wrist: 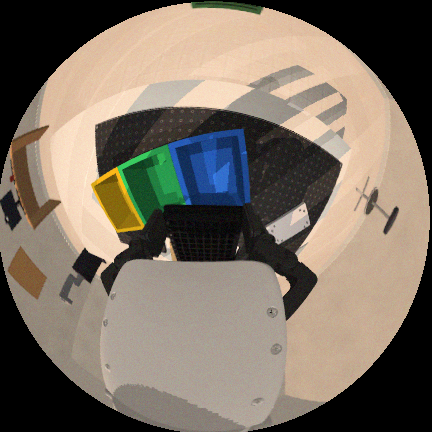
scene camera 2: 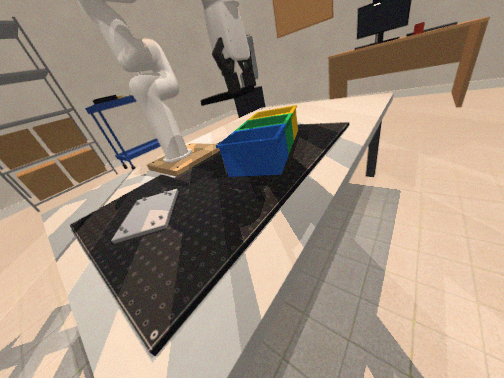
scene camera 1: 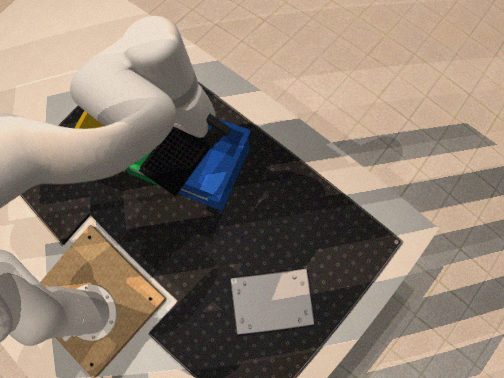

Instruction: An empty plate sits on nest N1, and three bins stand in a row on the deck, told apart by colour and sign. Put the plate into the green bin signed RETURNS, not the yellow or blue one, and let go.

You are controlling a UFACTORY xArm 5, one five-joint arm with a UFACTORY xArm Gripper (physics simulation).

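Seen in the pictures: gripper, fingertip midpoint: [wrist: 201, 216] [scene camera 2: 243, 90] [scene camera 1: 194, 129]; arm's base, origin of the base link: [scene camera 2: 178, 156] [scene camera 1: 91, 312].
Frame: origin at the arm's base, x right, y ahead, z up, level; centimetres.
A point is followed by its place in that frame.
Observation:
My gripper [scene camera 2: 240, 88] @[x -7.9, y 41.9, z 19.8 cm] [wrist: 201, 216] @[x -7.9, y 41.9, z 19.8 cm] is shut on the black gridded plate [scene camera 1: 175, 157] @[x -6.2, y 35.9, z 19.4 cm] [scene camera 2: 217, 98] @[x -2.5, y 37.4, z 19.5 cm] [wrist: 204, 225] @[x -7.4, y 41.0, z 20.0 cm] and holds it roughly level, well above the bins. In scene view 1 the plate hides much of the green bin [scene camera 1: 137, 167] @[x -15.1, y 29.4, z 8.6 cm] [scene camera 2: 291, 137] @[x -23.8, y 42.9, z 1.5 cm] [wrist: 150, 185] @[x -23.1, y 33.9, z -0.1 cm] and overlaps the edge of the blue bin [scene camera 1: 215, 172] @[x -6.0, y 42.3, z -0.8 cm] [scene camera 2: 255, 157] @[x -2.5, y 46.5, z 4.1 cm] [wrist: 210, 165] @[x -8.0, y 42.6, z -0.8 cm]. The yellow bin [scene camera 1: 86, 120] @[x -34.1, y 26.9, z 7.3 cm] [scene camera 2: 294, 120] @[x -33.0, y 38.4, z 4.5 cm] [wrist: 117, 205] @[x -34.0, y 26.7, z 3.4 cm] is at the row's other end, partly behind the arm in scene view 1. The bins' signs cannot be read. The grey nest [scene camera 1: 272, 300] @[x 23.9, y 32.5, z -0.2 cm] [scene camera 2: 150, 215] @[x 24.6, y 35.0, z -0.2 cm] [wrist: 290, 223] @[x 23.5, y 33.2, z -0.2 cm] bears no plate.
The black perforated deck [scene camera 1: 280, 220] @[x 12.1, y 45.7, z -1.4 cm] [scene camera 2: 200, 270] @[x 24.9, y 58.5, z -1.4 cm] carries the bins and nest. The arm's wooden base [scene camera 1: 120, 265] @[x -3.8, y 12.1, z -0.1 cm] [scene camera 2: 200, 159] @[x -2.7, y 13.9, z -0.9 cm] stands beside it. A shelf unit, a blue cart and a desk [scene camera 2: 400, 59] stand in the background.

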